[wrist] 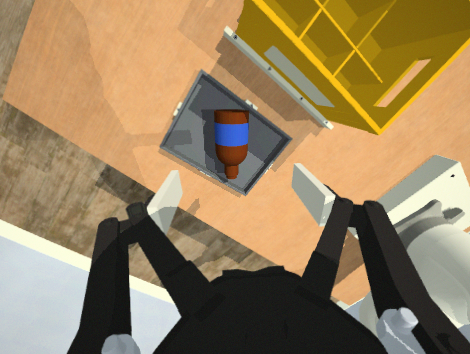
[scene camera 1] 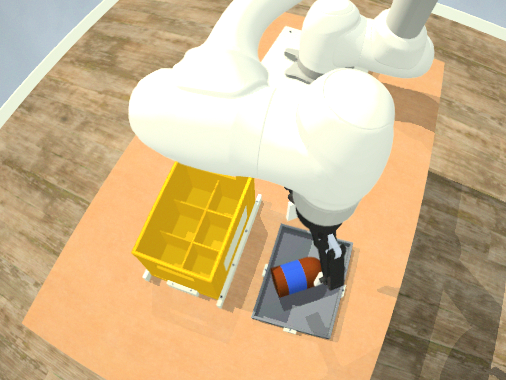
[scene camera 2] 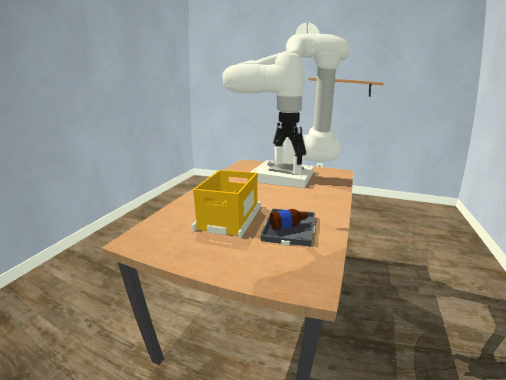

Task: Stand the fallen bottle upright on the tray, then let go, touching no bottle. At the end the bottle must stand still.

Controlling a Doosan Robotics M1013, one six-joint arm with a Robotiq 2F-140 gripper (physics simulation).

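Places are measured from the arm's base along level axes (x down, y right, z back), in millimetres.
Pixels of known places: gripper, fingertip midpoint: (wrist: 237, 178) (scene camera 1: 307, 248) (scene camera 2: 287, 168); arm's base at its link origin: (wrist: 413, 229) (scene camera 1: 320, 70) (scene camera 2: 286, 169).
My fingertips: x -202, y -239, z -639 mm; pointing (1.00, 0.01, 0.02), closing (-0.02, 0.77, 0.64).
Observation:
For each thing: its top centre in the pictures, then the offset to it from my fingertips. "spot": a spot on its surface instead.
- brown bottle at its top centre: (wrist: 232, 151) (scene camera 1: 308, 268) (scene camera 2: 291, 209) dx +175, dy -12, dz +22 mm
- grey tray at a spot on its surface: (scene camera 1: 300, 314) (wrist: 194, 125) spot: dx +249, dy -47, dz -66 mm
- tall yellow crate at its top centre: (wrist: 380, 9) (scene camera 1: 193, 210) (scene camera 2: 227, 180) dx +79, dy +258, dz -15 mm
- white rail at its top centre: (wrist: 286, 84) (scene camera 1: 240, 247) (scene camera 2: 250, 214) dx +224, dy +161, dz +5 mm
The brown bottle (scene camera 1: 293, 277) (scene camera 2: 285, 219) (wrist: 231, 135) with a blue label lies on its side on the grey tray (scene camera 1: 300, 314) (scene camera 2: 299, 238) (wrist: 187, 120). In the wrist view its neck points toward the gripper side and its base points away. In scene camera 1 a finger hides the neck. My gripper (scene camera 1: 305, 245) (scene camera 2: 288, 161) (wrist: 237, 178) is open and empty, with its fingers wide apart. It hangs above the table, higher than the bottle and toward the robot base from it, apart from the bottle.
A tall yellow crate (scene camera 1: 175, 277) (scene camera 2: 215, 215) (wrist: 257, 32) with compartments stands beside the tray, on the left in the scene views. A white rail (scene camera 1: 240, 251) (wrist: 285, 84) runs along its tray side. The robot's white base plate (scene camera 2: 282, 175) (wrist: 425, 185) is behind the tray.

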